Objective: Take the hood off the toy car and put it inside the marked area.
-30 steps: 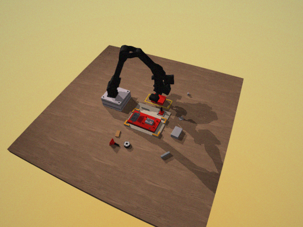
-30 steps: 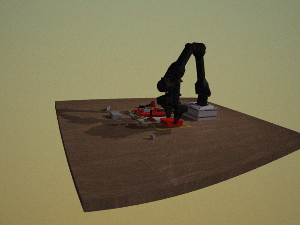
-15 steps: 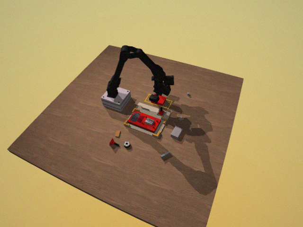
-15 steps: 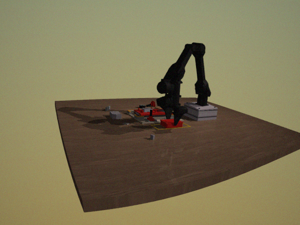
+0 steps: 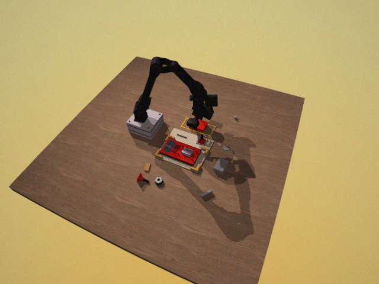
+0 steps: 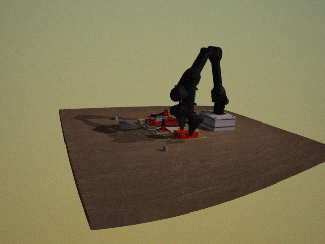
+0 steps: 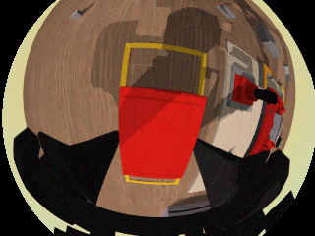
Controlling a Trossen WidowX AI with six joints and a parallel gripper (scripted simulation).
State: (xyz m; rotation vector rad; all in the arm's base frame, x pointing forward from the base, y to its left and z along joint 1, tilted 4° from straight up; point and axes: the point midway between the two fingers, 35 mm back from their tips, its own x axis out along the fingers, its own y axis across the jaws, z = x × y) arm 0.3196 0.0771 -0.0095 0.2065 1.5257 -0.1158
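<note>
The red hood is right at my gripper tip. From my gripper tip the other things lie so: wheel 11 cm behind, 41 cm to the right; then tan piece 19 cm behind, 35 cm to the right, 1 cm below; then grey tile 19 cm ahead, 13 cm to the right, 1 cm below.
</note>
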